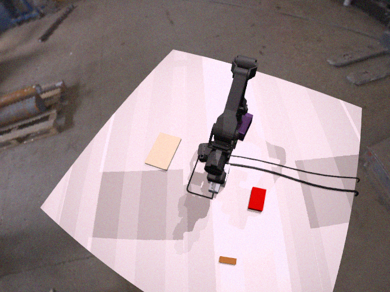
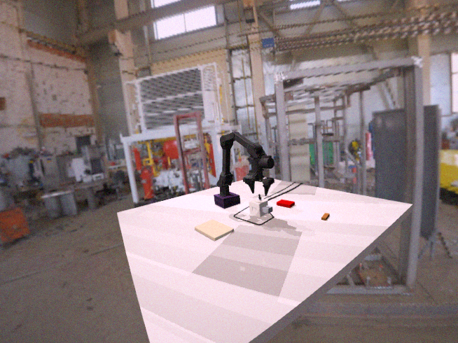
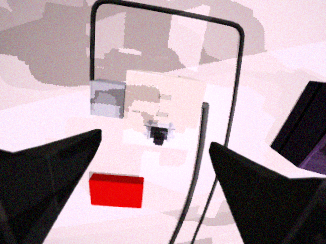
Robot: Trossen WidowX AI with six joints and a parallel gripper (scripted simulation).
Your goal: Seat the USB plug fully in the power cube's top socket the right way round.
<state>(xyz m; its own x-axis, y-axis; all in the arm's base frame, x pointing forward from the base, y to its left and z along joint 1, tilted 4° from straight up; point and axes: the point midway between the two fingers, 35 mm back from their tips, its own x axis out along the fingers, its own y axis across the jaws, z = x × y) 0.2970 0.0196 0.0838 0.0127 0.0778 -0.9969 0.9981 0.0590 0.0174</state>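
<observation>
My gripper tip is now 2 cm above the USB plug. The rest, counted from my gripper tip: beige plate (4 cm behind, 30 cm to the right, 10 cm below); then small brown block (32 cm ahead, 14 cm to the left, 10 cm below); then red block (4 cm ahead, 17 cm to the left, 10 cm below).
</observation>
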